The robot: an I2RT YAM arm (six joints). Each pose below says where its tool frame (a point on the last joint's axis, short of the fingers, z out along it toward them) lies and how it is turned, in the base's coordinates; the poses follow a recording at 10 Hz.
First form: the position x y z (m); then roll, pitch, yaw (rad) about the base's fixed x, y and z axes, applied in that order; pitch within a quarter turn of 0, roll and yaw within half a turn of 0.
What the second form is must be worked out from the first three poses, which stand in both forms.
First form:
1: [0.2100 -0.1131 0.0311 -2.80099 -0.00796 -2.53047]
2: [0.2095 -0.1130 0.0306 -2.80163 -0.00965 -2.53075]
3: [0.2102 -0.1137 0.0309 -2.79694 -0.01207 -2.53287]
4: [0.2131 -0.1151 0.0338 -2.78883 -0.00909 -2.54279]
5: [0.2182 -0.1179 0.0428 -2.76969 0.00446 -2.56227]
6: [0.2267 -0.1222 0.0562 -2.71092 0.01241 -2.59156]
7: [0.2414 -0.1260 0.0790 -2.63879 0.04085 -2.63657]
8: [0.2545 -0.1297 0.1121 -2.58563 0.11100 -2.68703]
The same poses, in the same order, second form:
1: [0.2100 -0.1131 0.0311 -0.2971 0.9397 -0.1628 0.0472]
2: [0.2095 -0.1130 0.0306 -0.2971 0.9397 -0.1628 0.0463]
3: [0.2102 -0.1137 0.0309 -0.2962 0.9396 -0.1654 0.0457]
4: [0.2131 -0.1151 0.0338 -0.2911 0.9404 -0.1690 0.0475]
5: [0.2182 -0.1179 0.0428 -0.2803 0.9419 -0.1766 0.0549]
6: [0.2267 -0.1222 0.0562 -0.2640 0.9405 -0.2040 0.0639]
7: [0.2414 -0.1260 0.0790 -0.2370 0.9389 -0.2359 0.0813]
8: [0.2545 -0.1297 0.1121 -0.2015 0.9389 -0.2549 0.1137]
